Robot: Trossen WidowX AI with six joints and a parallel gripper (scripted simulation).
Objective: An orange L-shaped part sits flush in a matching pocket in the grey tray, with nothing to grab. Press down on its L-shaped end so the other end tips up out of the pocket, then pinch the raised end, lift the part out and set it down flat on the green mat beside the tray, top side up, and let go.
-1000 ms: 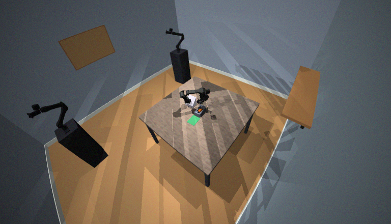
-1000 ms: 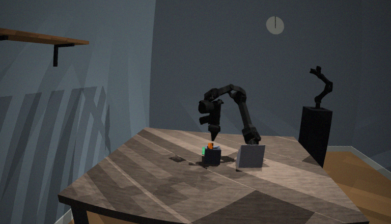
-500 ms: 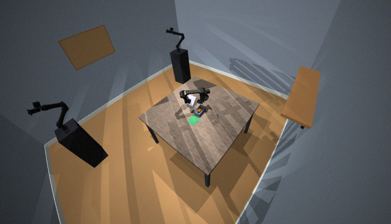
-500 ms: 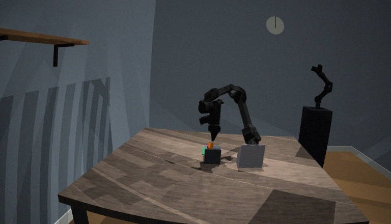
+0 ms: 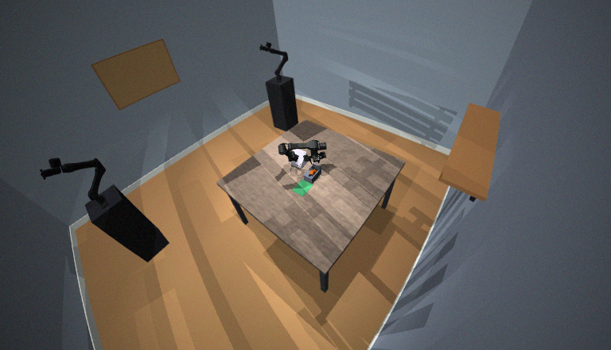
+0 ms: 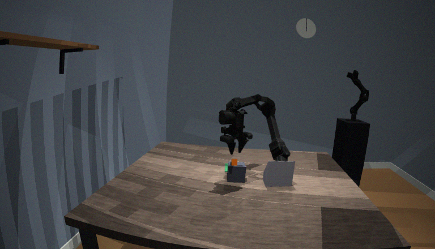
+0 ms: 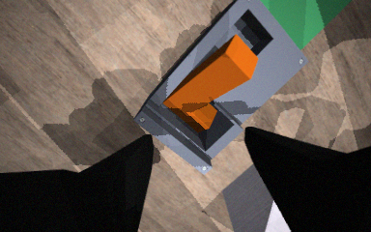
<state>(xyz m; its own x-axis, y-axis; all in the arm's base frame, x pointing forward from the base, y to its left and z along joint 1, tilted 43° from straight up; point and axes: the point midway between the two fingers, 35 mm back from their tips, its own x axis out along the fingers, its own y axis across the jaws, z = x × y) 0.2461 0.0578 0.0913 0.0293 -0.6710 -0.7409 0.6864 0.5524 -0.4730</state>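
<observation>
Now: the orange L-shaped part 100 mm below my gripper tip, 10 mm to the right of it and 10 mm behind it. Also, from my gripper tip: green mat 190 mm to the right, 160 mm below, 10 mm behind.
</observation>
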